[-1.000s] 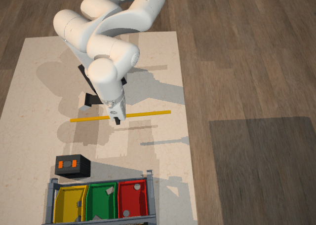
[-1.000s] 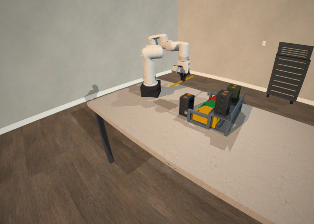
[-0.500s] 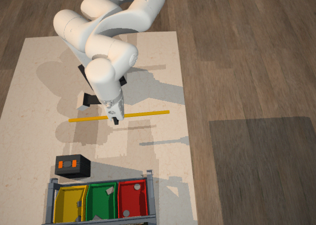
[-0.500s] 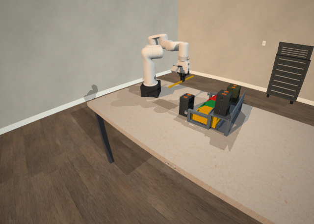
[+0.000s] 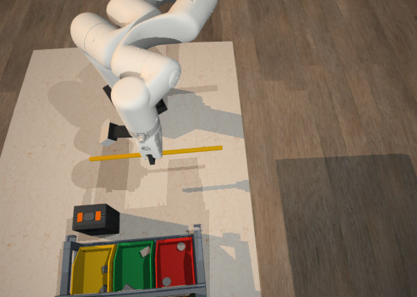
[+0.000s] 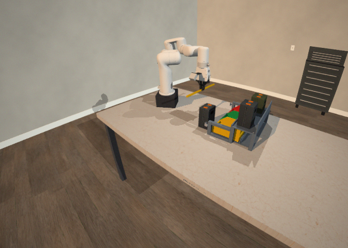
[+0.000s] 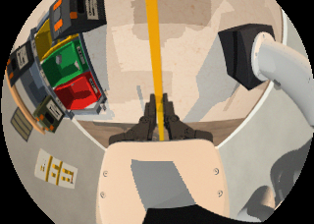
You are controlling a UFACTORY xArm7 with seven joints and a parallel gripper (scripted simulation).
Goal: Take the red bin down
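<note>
My gripper is now 20 mm above the thin yellow bar. Also, from my hand: yellow bin (290 mm ahead, 230 mm to the right, 130 mm below); green bin (300 mm ahead, 130 mm below, 120 mm to the right); red open bin (310 mm ahead, 130 mm below).
</note>
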